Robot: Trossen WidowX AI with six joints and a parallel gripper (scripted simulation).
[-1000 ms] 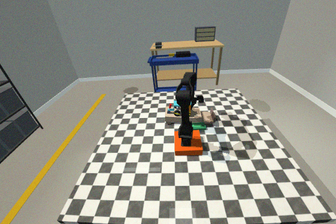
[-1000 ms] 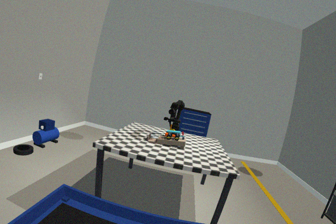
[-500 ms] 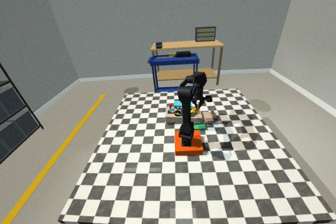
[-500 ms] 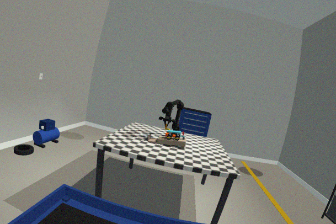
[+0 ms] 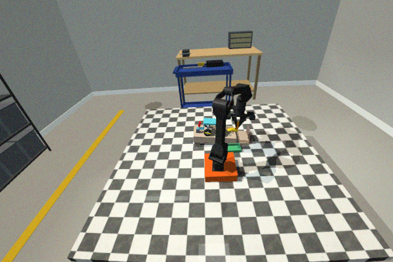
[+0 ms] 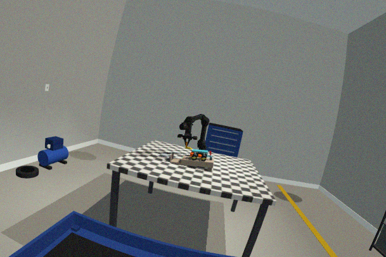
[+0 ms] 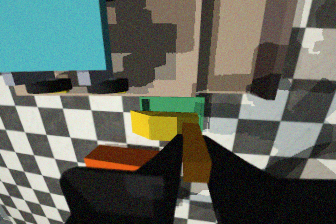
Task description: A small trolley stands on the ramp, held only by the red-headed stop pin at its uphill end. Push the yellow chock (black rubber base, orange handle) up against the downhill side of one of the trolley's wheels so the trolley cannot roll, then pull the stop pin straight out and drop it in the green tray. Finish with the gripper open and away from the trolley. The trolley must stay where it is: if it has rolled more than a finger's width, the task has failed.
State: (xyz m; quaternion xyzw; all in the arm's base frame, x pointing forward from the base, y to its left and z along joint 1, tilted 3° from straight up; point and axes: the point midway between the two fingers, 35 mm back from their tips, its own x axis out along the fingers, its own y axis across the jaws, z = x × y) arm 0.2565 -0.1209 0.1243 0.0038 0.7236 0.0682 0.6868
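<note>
My gripper tip is 40 mm short of the red-headed stop pin, 250 mm to the right of it and 30 mm above it. From my gripper tip the other things lie so: green tray (40 mm behind, 30 mm to the left, 160 mm below); then yellow chock (20 mm to the left, 10 mm below); then cyan trolley (70 mm ahead, 160 mm to the left, 50 mm below).
</note>
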